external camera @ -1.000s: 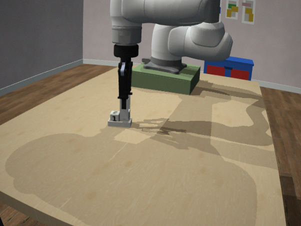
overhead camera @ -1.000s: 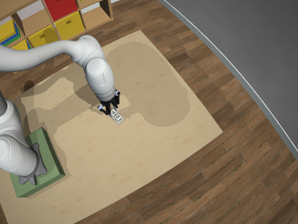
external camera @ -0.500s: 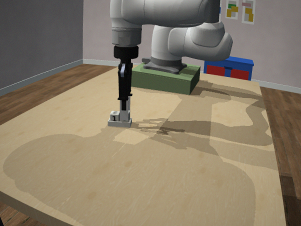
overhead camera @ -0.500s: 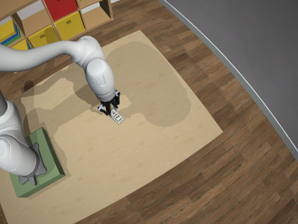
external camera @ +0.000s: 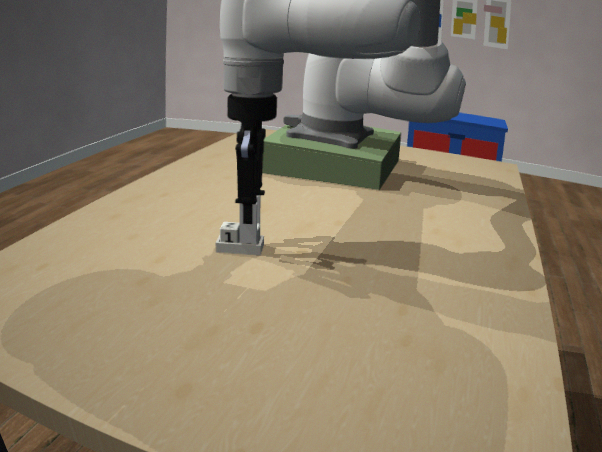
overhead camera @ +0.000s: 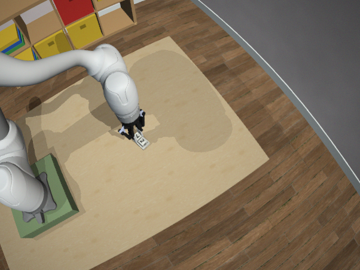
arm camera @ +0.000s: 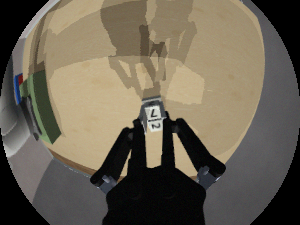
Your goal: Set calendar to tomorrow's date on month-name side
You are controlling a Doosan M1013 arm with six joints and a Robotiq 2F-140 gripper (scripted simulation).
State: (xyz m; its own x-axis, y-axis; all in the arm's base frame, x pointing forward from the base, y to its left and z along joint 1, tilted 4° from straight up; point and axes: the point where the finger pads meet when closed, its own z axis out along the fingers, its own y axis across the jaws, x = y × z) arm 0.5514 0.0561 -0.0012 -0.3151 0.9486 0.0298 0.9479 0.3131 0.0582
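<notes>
Right now my hand is 20 mm to the left of the grey tray and 40 mm above it.
</notes>
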